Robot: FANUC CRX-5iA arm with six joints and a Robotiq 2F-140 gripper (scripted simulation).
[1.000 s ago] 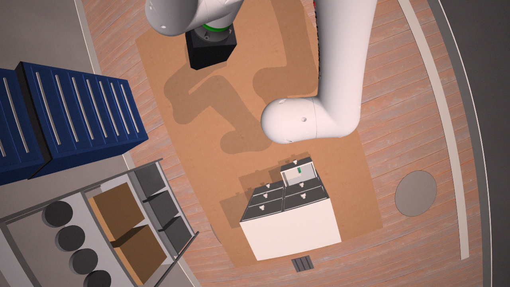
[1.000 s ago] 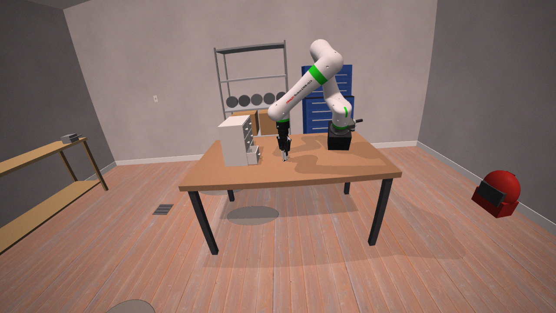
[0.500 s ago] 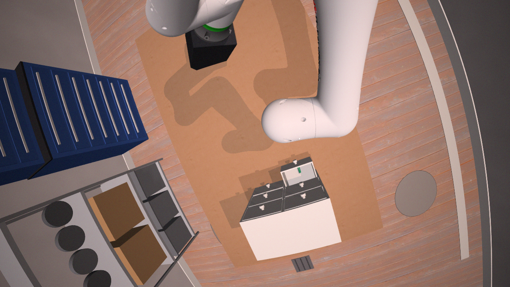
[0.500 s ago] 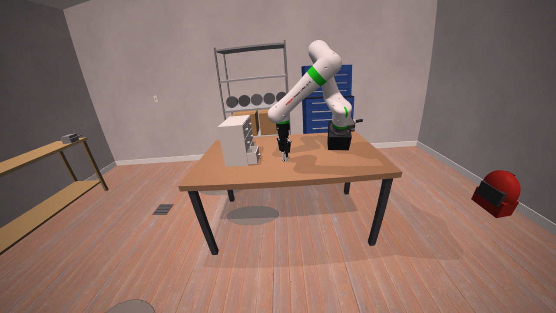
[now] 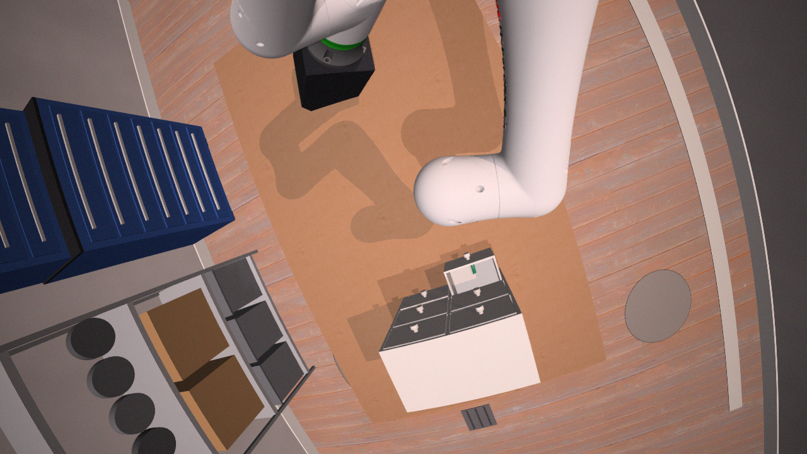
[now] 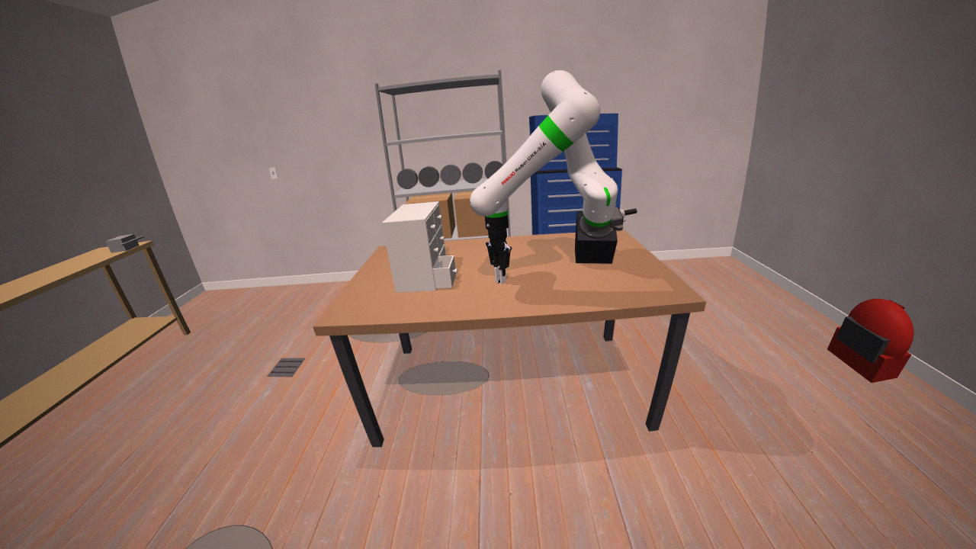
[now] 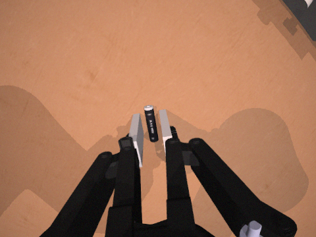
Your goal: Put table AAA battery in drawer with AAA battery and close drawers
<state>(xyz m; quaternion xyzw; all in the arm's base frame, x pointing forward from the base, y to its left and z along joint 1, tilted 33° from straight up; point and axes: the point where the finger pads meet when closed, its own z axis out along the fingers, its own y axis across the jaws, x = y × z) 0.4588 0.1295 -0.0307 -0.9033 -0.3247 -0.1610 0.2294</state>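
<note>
My gripper is now 24 cm short of the green battery, 3 cm to the left of it and 2 cm above it. Also, from my hand: AAA battery (3 cm below).
</note>
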